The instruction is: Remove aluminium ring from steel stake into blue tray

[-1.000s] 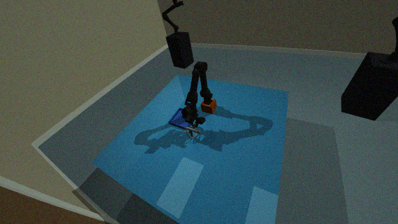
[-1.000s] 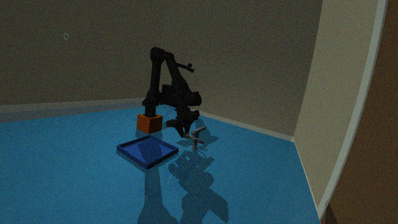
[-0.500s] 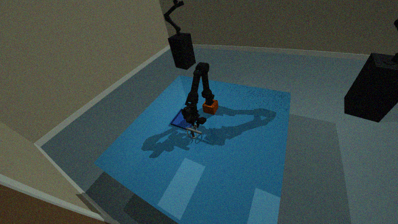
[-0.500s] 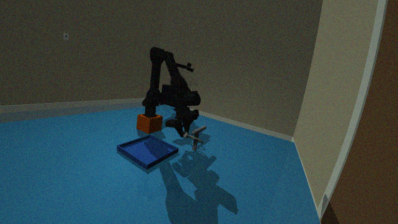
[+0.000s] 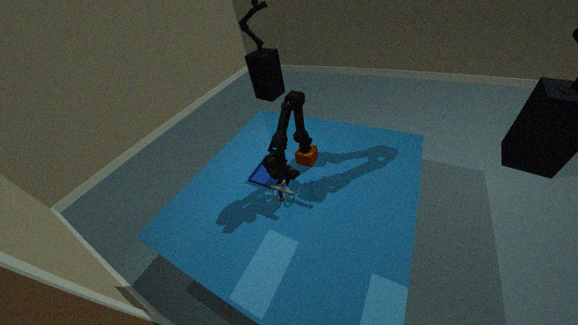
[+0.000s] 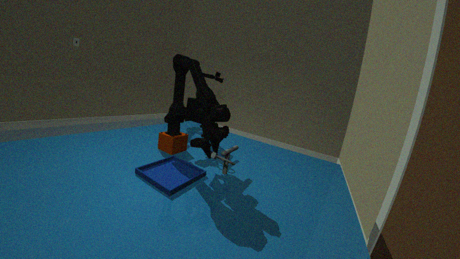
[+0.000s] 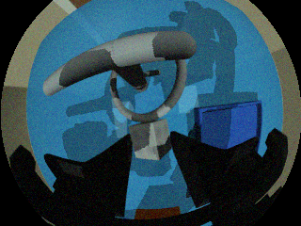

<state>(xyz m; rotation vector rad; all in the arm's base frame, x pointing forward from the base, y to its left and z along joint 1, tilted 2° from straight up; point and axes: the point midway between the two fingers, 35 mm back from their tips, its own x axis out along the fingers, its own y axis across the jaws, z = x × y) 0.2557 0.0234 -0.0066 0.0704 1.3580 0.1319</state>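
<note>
The aluminium ring lies 5 cm ahead of my gripper tip and 1 cm to the left of it. The rest, counted from my gripper tip: blue tray (17 cm to the right, 5 cm below, 5 cm behind).
</note>
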